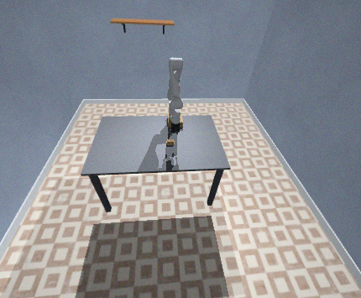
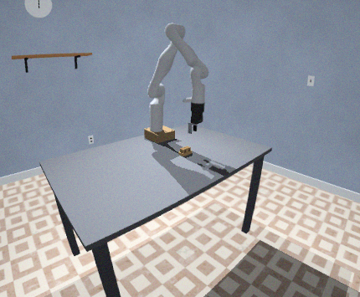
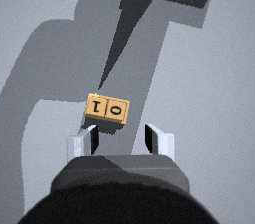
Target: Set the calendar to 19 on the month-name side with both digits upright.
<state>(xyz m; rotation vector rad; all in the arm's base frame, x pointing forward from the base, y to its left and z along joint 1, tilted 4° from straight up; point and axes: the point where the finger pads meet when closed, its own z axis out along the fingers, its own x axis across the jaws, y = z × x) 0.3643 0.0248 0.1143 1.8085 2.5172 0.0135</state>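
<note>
The wooden tray lies 150 mm below my hand, 30 mm to the right of it and 20 mm behind it.
</note>
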